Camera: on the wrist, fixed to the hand. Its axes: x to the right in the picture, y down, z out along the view.
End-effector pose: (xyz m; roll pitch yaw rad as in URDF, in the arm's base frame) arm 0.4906 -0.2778 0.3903 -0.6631 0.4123 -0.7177
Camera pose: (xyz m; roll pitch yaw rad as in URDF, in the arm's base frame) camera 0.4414 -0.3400 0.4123 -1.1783 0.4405 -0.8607
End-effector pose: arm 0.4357 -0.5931 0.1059 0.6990 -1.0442 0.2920
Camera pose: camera 0.5045 -0.6117 0.0646 0.2369 -0.9111 0.2994
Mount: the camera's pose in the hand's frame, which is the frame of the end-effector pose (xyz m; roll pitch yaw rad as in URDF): -0.0053 -0.0758 -0.0317 -0.4603 0.1047 -0.0825
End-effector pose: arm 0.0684 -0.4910 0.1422 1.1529 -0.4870 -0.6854
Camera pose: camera 0.0934 -0.5138 0.0671 0.6692 -0.3684 -0.6186
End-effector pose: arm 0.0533 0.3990 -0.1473 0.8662 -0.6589 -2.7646
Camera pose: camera 0.0035 0.4061 -0.2124 0.3930 -0.5281 -2.7339
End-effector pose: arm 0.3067 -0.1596 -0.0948 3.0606 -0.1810 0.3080
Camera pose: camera 0.2737 -0.0881 -0.0707 2.5832 -0.2779 0.4019
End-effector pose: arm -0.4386 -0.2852 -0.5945 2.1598 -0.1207 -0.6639
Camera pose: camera -0.3962 -0.2314 -0.6402 1.6885 -0.1095 -0.5303
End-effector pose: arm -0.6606 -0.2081 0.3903 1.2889 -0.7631 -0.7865
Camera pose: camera -0.6168 -0.2387 0.3276 0.7692 -0.6525 -0.6887
